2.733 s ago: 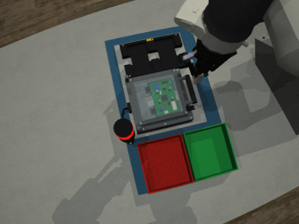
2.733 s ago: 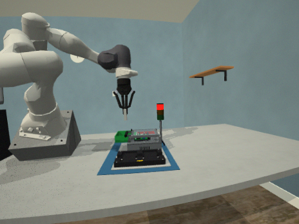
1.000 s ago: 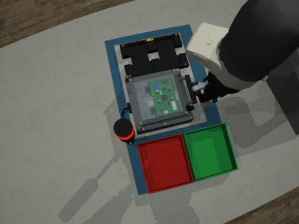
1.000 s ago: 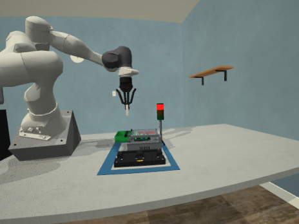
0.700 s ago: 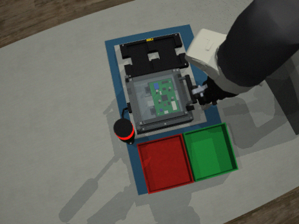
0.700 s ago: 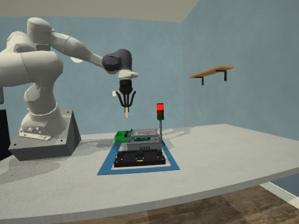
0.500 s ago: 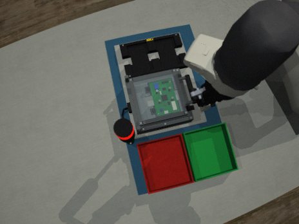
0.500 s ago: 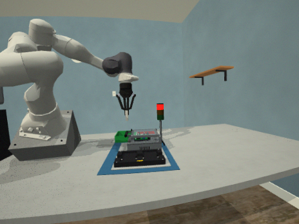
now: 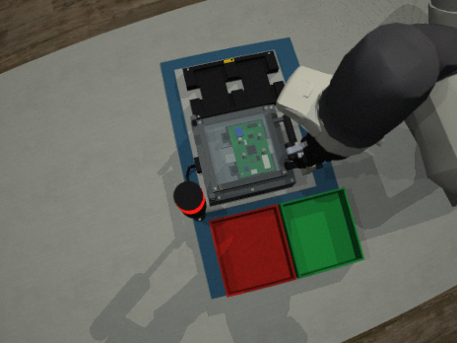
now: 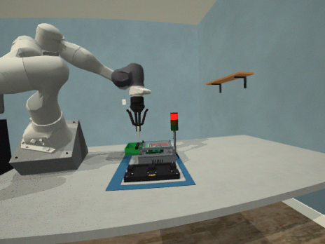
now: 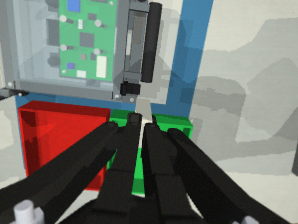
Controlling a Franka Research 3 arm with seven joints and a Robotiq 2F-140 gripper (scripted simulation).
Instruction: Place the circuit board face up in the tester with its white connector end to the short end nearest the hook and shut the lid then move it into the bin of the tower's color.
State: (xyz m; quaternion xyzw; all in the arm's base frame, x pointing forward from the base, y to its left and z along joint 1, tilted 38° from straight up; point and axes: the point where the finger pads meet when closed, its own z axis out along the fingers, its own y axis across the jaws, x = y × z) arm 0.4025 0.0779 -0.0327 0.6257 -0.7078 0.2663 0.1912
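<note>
Now: hand 70 mm above the latch hook, 20 mm to the left of it and 20 mm short of it. The rest, counted from my hand: clear lid 90 mm to the right, 70 mm below, 70 mm ahead; green circuit board 80 mm to the right, 80 mm below, 70 mm ahead; tester plate 90 mm below, 80 mm to the right, 80 mm ahead.
</note>
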